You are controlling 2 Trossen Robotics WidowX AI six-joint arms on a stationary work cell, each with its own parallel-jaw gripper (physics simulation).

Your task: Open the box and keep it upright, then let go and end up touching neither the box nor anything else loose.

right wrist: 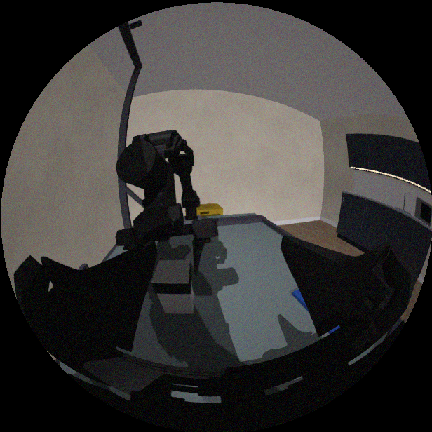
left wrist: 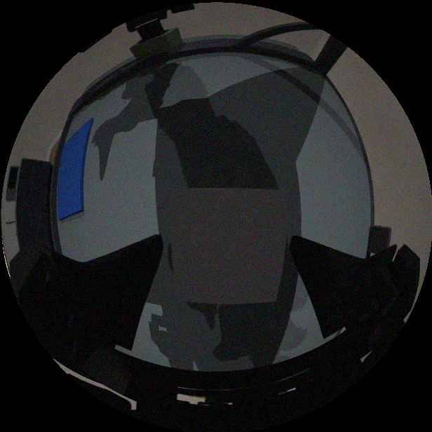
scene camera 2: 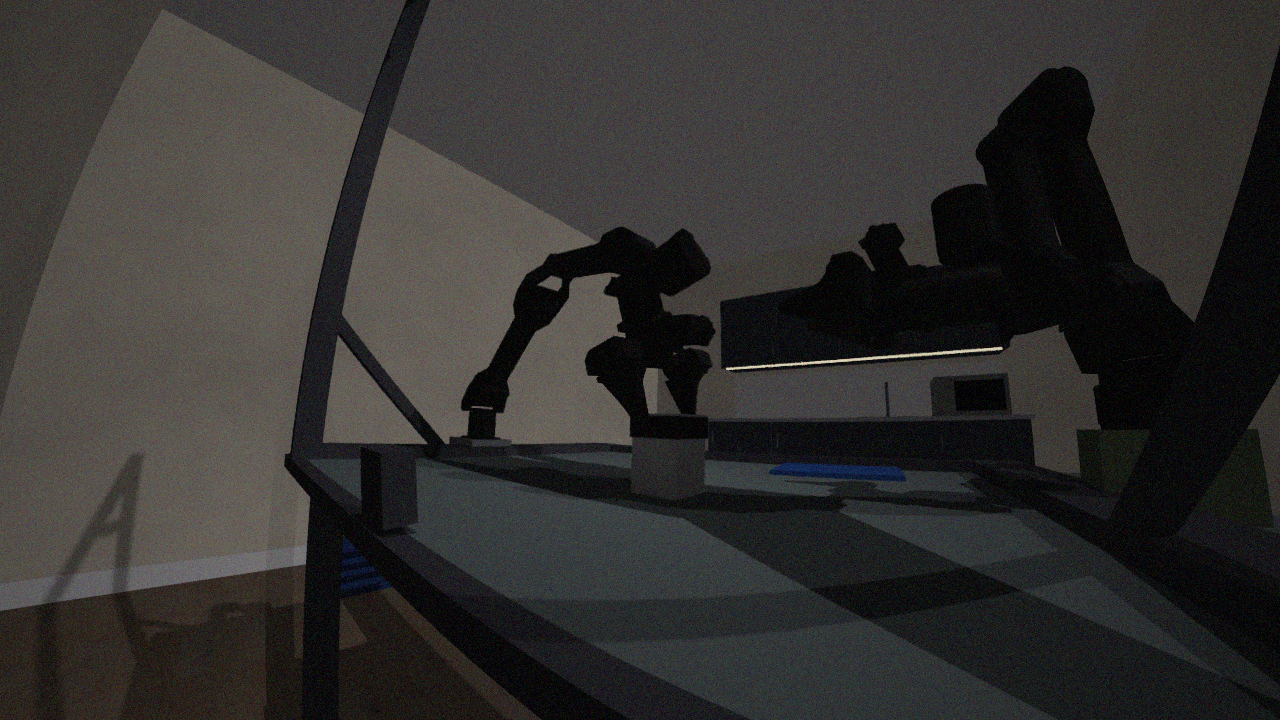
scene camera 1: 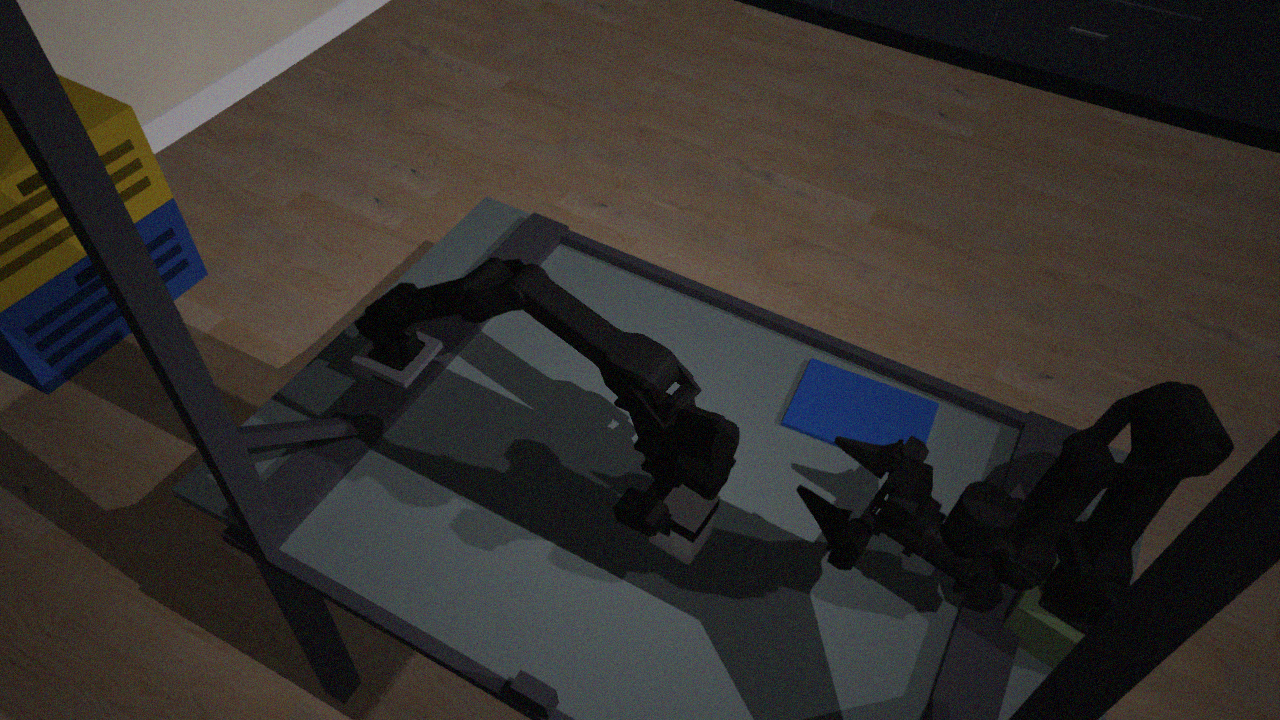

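Pixels of known places: left gripper, fingertip midpoint: [scene camera 2: 670, 427] [scene camera 1: 685, 508]; right gripper, fingertip midpoint: [scene camera 2: 795, 317] [scene camera 1: 817, 462]; left arm's base, origin of the base link: [scene camera 2: 480, 438] [scene camera 1: 397, 350]; right arm's base, origin of the base link: [scene camera 2: 1150, 429] [scene camera 1: 1073, 602].
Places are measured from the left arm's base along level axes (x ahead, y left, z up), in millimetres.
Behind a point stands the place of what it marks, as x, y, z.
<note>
A small box [scene camera 2: 667, 467] {550, -107, 1} [right wrist: 176, 303] stands upright on the table, with a pale body. Its dark-sided lid [scene camera 1: 693, 510] {548, -83, 62} [scene camera 2: 669, 426] {553, -110, 47} [left wrist: 227, 250] [right wrist: 171, 272] lies flat on top, so the box is closed; its pale top is in shadow. My left gripper [scene camera 2: 664, 407] {534, -76, 46} [left wrist: 229, 242] is open and points down at the lid, with the fingertips close to lid height in scene camera 2. Whether a finger touches the lid I cannot tell. My right gripper [scene camera 1: 819, 464] {676, -20, 180} [right wrist: 220, 245] is open and empty, held above the table at the right of the box.
A flat blue panel [scene camera 1: 859, 402] {681, 275, -26} [scene camera 2: 836, 471] {693, 210, -26} [left wrist: 72, 175] lies near the far table edge. A green block [scene camera 1: 1042, 631] {994, -11, 25} [scene camera 2: 1100, 452] {957, -3, 23} is at the right arm's base. A grey block [scene camera 1: 530, 691] {473, -373, 22} [scene camera 2: 387, 488] {498, -375, -1} stands at the near edge. Frame posts rise at both sides.
</note>
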